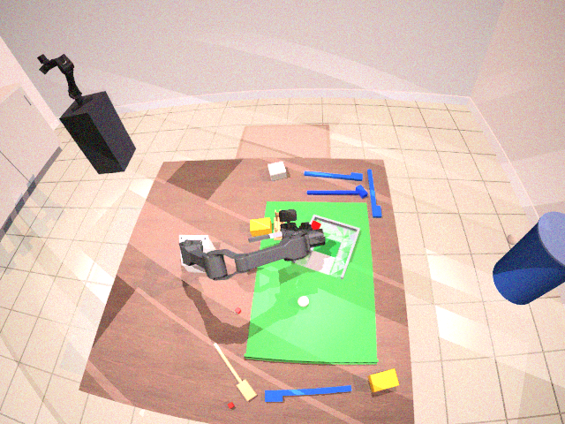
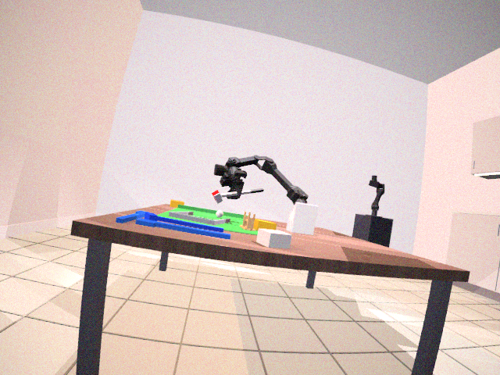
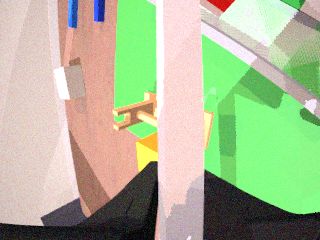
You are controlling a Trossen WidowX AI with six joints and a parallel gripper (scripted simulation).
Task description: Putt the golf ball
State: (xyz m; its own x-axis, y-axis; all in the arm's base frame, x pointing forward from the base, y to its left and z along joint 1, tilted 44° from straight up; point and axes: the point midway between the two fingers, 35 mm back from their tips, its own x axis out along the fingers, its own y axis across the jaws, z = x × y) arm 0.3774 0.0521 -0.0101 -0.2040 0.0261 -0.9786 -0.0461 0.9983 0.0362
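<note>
The white golf ball is 25 cm to the right of my gripper tip, 12 cm below it and 6 cm ahead of it. From my gripper tip the other things lie so: green mat (14 cm below, 12 cm to the right, 11 cm ahead); then white block (44 cm to the left, 12 cm below, 7 cm behind).
</note>
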